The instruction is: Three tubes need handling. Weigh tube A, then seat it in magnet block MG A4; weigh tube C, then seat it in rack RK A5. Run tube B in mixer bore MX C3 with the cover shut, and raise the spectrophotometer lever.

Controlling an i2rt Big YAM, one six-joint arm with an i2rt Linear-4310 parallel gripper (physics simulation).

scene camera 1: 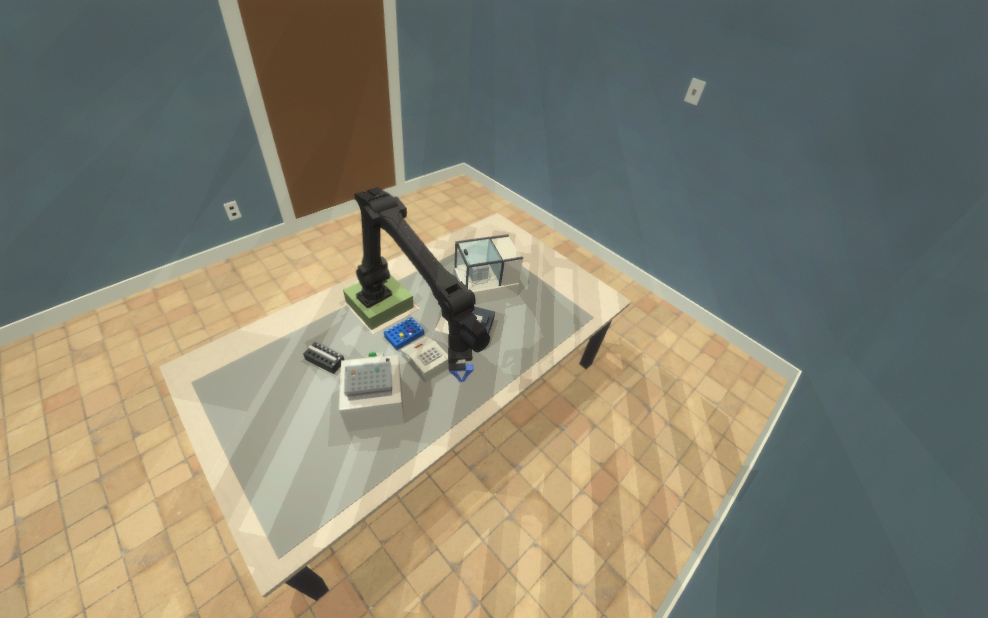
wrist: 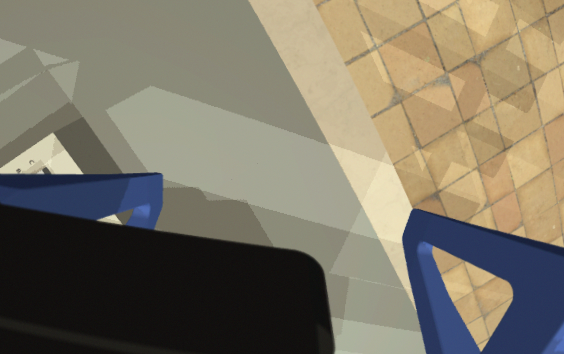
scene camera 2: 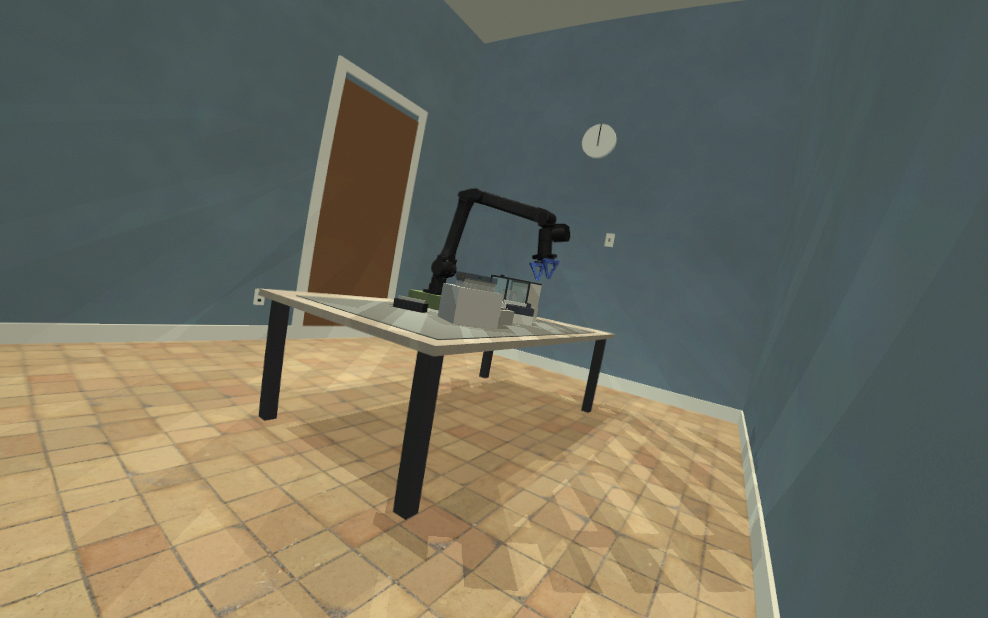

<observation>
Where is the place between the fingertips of my gripper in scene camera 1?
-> At 461, 369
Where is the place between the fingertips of my gripper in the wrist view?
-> At 287, 207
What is my gripper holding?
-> Nothing.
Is my gripper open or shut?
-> Open.
</observation>
